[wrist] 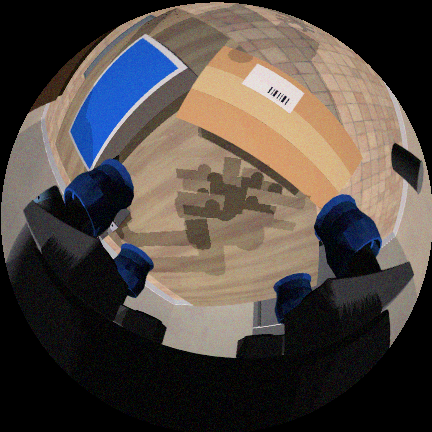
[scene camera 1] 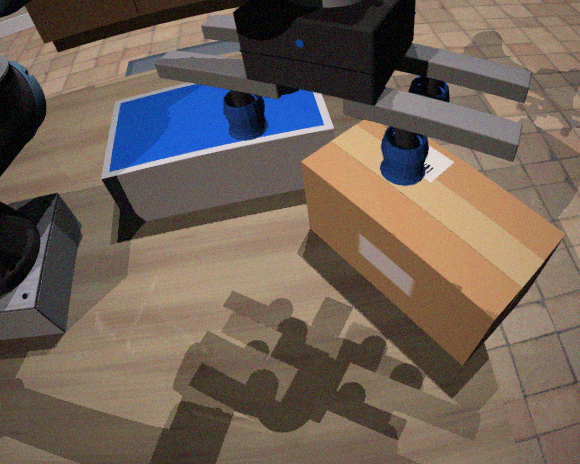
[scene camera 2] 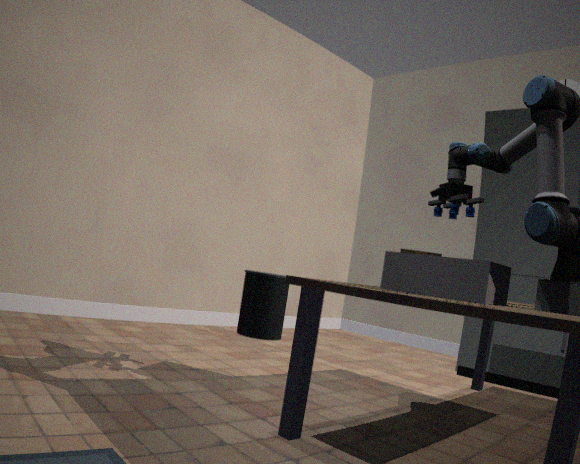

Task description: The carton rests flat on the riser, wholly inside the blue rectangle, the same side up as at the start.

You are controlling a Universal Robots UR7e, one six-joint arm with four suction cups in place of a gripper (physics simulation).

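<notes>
The orange-brown carton lies on the table, right of the grey riser and turned at an angle to it. A pale tape strip and white barcode label show on its top; a pale label shows on its long side. The blue rectangle, edged in white, covers the riser's top and bears nothing. My gripper is open, four blue cups pointing down, high above the riser's level and apart from the carton. In scene camera 2, the riser mostly hides what lies behind it.
The arm's base block stands left on the wooden table. The table's right edge is beside the carton. A dark bin stands on the floor beyond the table. A brown cabinet shows at the back.
</notes>
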